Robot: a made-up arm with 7 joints. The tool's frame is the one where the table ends. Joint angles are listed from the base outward.
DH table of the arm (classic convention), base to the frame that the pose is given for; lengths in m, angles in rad. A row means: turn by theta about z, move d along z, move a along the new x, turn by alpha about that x. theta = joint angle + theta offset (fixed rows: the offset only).
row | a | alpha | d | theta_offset
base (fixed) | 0.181 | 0 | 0 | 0.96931
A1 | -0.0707 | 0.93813 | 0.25 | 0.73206
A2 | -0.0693 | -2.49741 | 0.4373 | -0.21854
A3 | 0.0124 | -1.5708 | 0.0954 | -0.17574
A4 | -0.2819 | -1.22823 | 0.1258 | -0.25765
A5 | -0.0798 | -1.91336 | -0.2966 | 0
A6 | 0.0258 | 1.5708 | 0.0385 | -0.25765
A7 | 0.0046 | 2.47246 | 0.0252 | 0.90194
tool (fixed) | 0 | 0 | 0.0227 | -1.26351
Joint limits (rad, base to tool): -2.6..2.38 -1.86..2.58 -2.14..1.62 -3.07..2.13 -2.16..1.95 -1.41..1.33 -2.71..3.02
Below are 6 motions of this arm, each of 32 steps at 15 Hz.
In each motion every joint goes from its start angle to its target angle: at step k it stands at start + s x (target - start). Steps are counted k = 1, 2, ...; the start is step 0. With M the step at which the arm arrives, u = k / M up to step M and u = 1 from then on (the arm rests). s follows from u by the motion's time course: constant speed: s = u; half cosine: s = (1 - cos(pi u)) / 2; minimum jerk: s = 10 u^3 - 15 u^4 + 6 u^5.
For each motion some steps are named. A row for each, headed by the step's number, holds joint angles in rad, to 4 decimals.
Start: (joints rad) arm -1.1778 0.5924 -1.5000 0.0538 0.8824 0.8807 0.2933
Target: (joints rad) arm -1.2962 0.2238 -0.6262 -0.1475 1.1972 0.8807 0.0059
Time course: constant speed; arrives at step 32
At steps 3, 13, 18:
3: -1.1889 0.5578 -1.4181 0.0349 0.9119 0.8807 0.2664
13: -1.2259 0.4427 -1.1450 -0.0280 1.0103 0.8807 0.1765
18: -1.2444 0.3851 -1.0085 -0.0594 1.0595 0.8807 0.1316

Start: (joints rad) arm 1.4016 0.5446 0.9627 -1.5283 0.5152 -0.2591 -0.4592
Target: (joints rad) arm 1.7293 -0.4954 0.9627 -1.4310 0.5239 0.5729 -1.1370
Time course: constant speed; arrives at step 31
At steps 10, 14, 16, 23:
10: 1.5073 0.2091 0.9627 -1.4969 0.5180 0.0093 -0.6778
14: 1.5496 0.0749 0.9627 -1.4844 0.5191 0.1166 -0.7653
16: 1.5707 0.0078 0.9627 -1.4781 0.5197 0.1703 -0.8090
23: 1.6447 -0.2270 0.9627 -1.4561 0.5217 0.3582 -0.9621

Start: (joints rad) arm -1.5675 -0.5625 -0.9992 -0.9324 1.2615 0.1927 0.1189
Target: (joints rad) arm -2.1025 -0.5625 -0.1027 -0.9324 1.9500 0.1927 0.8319
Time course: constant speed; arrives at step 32
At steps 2, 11, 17, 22, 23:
2: -1.6009 -0.5625 -0.9432 -0.9324 1.3045 0.1927 0.1635
11: -1.7514 -0.5625 -0.6910 -0.9324 1.4982 0.1927 0.3640
17: -1.8517 -0.5625 -0.5229 -0.9324 1.6273 0.1927 0.4977
22: -1.9353 -0.5625 -0.3829 -0.9324 1.7348 0.1927 0.6091
23: -1.9520 -0.5625 -0.3548 -0.9324 1.7564 0.1927 0.6314

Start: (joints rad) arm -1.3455 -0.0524 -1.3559 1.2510 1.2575 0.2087 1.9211
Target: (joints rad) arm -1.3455 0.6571 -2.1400 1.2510 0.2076 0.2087 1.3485
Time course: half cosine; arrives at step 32
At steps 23, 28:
23: -1.3455 0.5274 -1.9967 1.2510 0.3995 0.2087 1.4532
28: -1.3455 0.6301 -2.1102 1.2510 0.2476 0.2087 1.3703

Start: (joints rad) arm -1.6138 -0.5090 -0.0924 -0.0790 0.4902 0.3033 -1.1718
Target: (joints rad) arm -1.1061 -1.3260 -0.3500 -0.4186 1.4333 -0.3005 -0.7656
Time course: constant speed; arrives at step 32
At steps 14, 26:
14: -1.3917 -0.8664 -0.2051 -0.2276 0.9028 0.0391 -0.9941
26: -1.2013 -1.1728 -0.3017 -0.3549 1.2565 -0.1873 -0.8418

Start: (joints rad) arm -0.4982 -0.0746 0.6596 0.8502 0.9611 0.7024 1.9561
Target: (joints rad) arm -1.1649 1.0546 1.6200 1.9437 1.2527 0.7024 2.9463
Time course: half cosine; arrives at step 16
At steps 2, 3, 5, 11, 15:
2: -0.5236 -0.0316 0.6962 0.8918 0.9722 0.7024 1.9938
3: -0.5544 0.0206 0.7405 0.9423 0.9857 0.7024 2.0395
5: -0.6464 0.1763 0.8730 1.0932 1.0259 0.7024 2.1761
11: -1.0167 0.8037 1.4066 1.7007 1.1879 0.7024 2.7263
15: -1.1585 1.0438 1.6108 1.9332 1.2499 0.7024 2.9368

